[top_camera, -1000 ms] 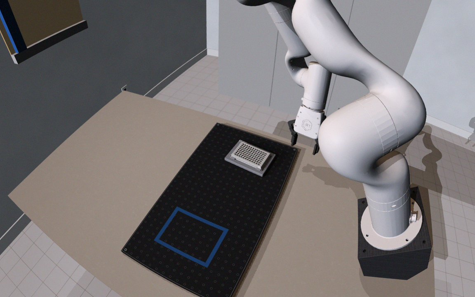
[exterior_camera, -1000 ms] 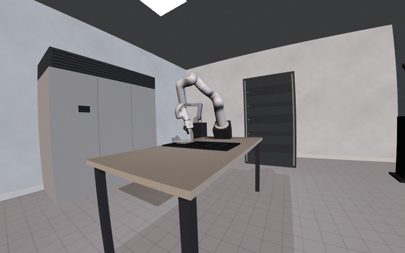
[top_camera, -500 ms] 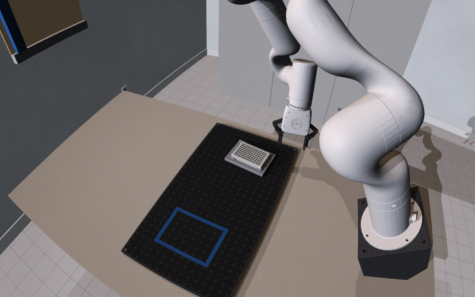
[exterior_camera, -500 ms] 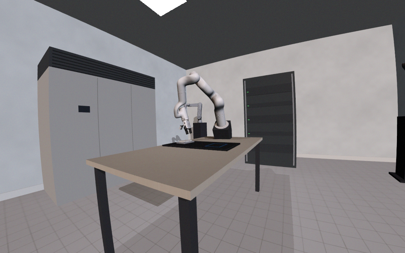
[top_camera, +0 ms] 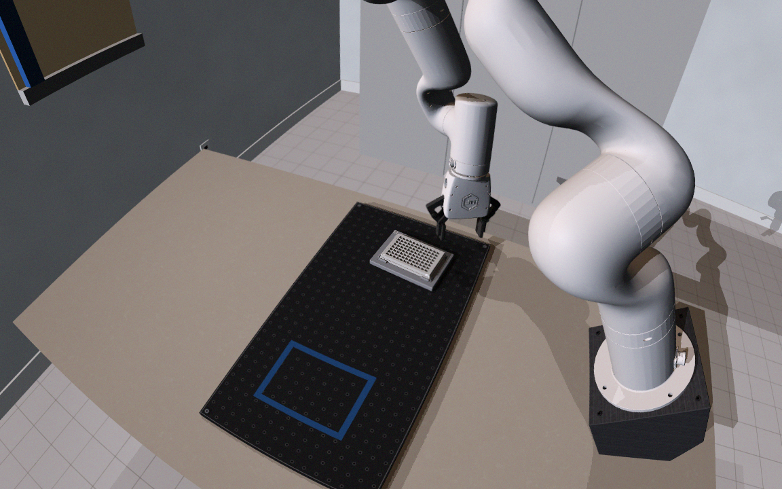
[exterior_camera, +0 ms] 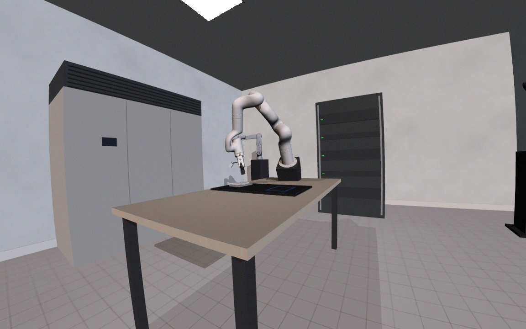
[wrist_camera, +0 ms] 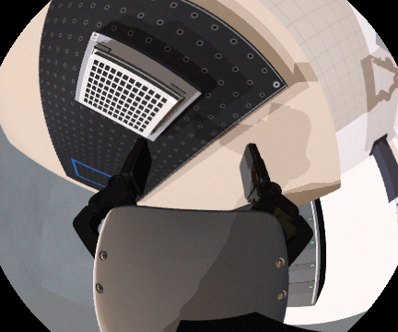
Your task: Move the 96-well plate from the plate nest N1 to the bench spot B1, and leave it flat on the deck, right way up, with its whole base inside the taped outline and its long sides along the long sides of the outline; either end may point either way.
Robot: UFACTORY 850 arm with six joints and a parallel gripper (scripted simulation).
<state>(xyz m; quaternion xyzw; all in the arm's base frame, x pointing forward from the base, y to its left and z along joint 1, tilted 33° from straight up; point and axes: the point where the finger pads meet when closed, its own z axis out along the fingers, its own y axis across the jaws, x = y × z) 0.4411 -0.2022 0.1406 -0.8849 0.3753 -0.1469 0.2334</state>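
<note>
Right now the white 96-well plate is 8 cm below my hand, 8 cm ahead of it and 6 cm to the left of it. Round my hand: grey plate nest N1: 9 cm below, 8 cm ahead, 6 cm to the left.
</note>
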